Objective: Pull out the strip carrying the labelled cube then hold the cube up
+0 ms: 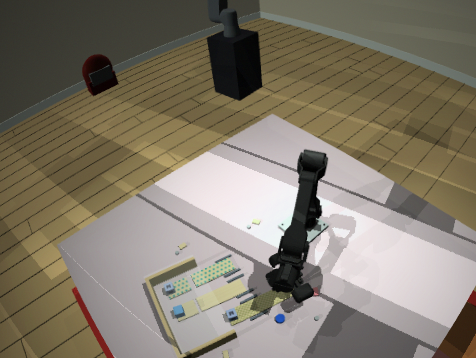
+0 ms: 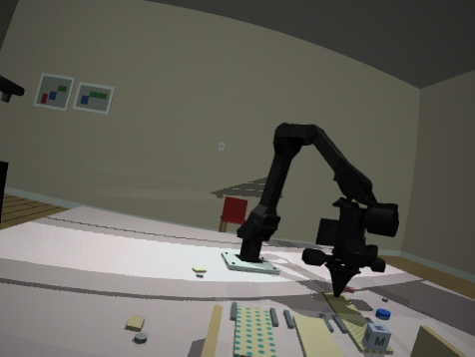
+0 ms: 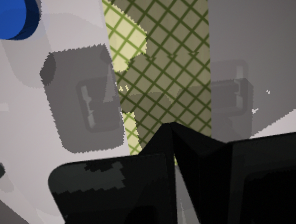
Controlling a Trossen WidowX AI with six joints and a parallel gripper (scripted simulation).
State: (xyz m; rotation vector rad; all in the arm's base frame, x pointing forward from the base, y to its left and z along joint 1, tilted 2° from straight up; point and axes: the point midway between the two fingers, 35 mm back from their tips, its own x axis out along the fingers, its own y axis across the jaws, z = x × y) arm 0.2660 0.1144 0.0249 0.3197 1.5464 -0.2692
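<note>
The blue disc lies 11 cm ahead of my gripper tip and 4 cm to the left of it.
</note>
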